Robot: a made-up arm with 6 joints. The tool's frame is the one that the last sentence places.
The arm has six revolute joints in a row. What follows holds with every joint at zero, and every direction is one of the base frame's.
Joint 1 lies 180.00 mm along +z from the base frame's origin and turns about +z.
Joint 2 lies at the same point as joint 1 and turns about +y.
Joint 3 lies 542.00 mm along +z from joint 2 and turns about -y.
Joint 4 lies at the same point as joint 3 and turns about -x.
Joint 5 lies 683.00 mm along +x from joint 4 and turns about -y.
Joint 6 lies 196.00 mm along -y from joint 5 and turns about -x.
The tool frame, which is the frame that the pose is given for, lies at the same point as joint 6; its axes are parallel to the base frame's.
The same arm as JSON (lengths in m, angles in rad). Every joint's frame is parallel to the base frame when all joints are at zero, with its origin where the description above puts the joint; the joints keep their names.
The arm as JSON. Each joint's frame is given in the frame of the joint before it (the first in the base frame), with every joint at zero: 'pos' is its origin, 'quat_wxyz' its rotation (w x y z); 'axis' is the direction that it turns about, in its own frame. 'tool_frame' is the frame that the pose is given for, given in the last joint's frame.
{
  "length_unit": "m",
  "angle_unit": "rad",
  "joints": [
    {
      "joint": "joint 1",
      "pos": [
        0.0,
        0.0,
        0.18
      ],
      "quat_wxyz": [
        1.0,
        0.0,
        0.0,
        0.0
      ],
      "axis": [
        0.0,
        0.0,
        1.0
      ]
    },
    {
      "joint": "joint 2",
      "pos": [
        0.0,
        0.0,
        0.0
      ],
      "quat_wxyz": [
        1.0,
        0.0,
        0.0,
        0.0
      ],
      "axis": [
        0.0,
        1.0,
        0.0
      ]
    },
    {
      "joint": "joint 3",
      "pos": [
        0.0,
        0.0,
        0.542
      ],
      "quat_wxyz": [
        1.0,
        0.0,
        0.0,
        0.0
      ],
      "axis": [
        0.0,
        -1.0,
        0.0
      ]
    },
    {
      "joint": "joint 4",
      "pos": [
        0.0,
        0.0,
        0.0
      ],
      "quat_wxyz": [
        1.0,
        0.0,
        0.0,
        0.0
      ],
      "axis": [
        -1.0,
        0.0,
        0.0
      ]
    },
    {
      "joint": "joint 5",
      "pos": [
        0.683,
        0.0,
        0.0
      ],
      "quat_wxyz": [
        1.0,
        0.0,
        0.0,
        0.0
      ],
      "axis": [
        0.0,
        -1.0,
        0.0
      ]
    },
    {
      "joint": "joint 6",
      "pos": [
        0.0,
        -0.196,
        0.0
      ],
      "quat_wxyz": [
        1.0,
        0.0,
        0.0,
        0.0
      ],
      "axis": [
        -1.0,
        0.0,
        0.0
      ]
    }
  ],
  "tool_frame": {
    "pos": [
      0.0,
      0.0,
      0.0
    ],
    "quat_wxyz": [
      1.0,
      0.0,
      0.0,
      0.0
    ]
  }
}

